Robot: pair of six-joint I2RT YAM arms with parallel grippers.
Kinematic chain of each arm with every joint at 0, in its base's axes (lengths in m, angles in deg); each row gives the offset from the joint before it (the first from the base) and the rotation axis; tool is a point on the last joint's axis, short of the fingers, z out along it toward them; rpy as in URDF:
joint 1: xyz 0 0 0.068 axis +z
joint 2: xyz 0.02 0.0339 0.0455 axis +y
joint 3: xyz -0.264 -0.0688 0 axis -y
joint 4: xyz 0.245 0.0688 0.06 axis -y
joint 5: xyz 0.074 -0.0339 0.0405 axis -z
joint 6: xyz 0.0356 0 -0.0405 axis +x
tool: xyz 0 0 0 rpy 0 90 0
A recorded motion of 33 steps. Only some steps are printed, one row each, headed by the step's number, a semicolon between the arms.
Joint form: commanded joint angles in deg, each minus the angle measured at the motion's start. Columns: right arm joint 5, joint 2, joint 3, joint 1, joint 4, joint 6; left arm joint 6, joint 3, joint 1, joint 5, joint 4, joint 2.
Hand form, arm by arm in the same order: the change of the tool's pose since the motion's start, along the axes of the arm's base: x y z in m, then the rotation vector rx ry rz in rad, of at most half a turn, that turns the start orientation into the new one. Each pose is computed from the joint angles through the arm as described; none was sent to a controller.
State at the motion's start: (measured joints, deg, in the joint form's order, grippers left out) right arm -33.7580 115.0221 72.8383 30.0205 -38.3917 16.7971; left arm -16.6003 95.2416 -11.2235 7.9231 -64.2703 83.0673
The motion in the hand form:
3: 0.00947 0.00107 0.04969 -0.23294 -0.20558 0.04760; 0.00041 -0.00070 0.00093 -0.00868 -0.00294 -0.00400
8: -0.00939 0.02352 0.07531 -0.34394 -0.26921 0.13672; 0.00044 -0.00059 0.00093 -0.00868 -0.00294 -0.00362
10: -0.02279 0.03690 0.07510 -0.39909 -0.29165 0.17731; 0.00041 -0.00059 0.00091 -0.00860 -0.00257 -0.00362
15: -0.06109 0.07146 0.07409 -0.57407 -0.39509 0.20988; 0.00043 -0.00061 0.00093 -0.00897 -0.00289 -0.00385
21: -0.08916 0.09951 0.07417 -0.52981 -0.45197 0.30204; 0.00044 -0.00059 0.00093 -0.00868 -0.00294 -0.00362
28: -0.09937 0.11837 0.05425 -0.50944 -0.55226 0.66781; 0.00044 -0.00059 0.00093 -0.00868 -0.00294 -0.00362
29: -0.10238 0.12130 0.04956 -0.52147 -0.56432 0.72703; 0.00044 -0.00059 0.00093 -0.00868 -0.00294 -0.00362
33: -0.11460 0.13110 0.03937 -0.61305 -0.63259 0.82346; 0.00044 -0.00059 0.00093 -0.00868 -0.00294 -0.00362
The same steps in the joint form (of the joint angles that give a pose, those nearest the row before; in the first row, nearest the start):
3: 16.90 -3.23 8.55 0.85 -10.69 -5.38; -0.15 0.22 -0.07 0.46 0.15 0.09
8: 24.28 -4.74 12.79 5.94 -17.70 -6.40; -0.15 0.22 -0.04 0.46 0.15 0.09
10: 27.78 -4.81 12.79 9.14 -18.84 -5.81; -0.15 0.22 -0.04 0.46 0.13 0.09
15: 40.11 -4.77 12.72 18.23 -20.81 0.04; -0.15 0.22 -0.04 0.48 0.15 0.09
21: 40.19 -4.74 12.66 24.31 -18.67 -0.13; -0.15 0.22 -0.04 0.46 0.15 0.09
28: 40.28 -1.49 12.61 27.19 -15.93 -18.60; -0.15 0.22 -0.04 0.46 0.15 0.09
29: 40.98 -0.74 12.61 27.87 -15.98 -21.20; -0.15 0.22 -0.04 0.46 0.15 0.09
33: 47.17 0.96 12.61 30.73 -15.91 -24.22; -0.15 0.22 -0.04 0.46 0.15 0.09

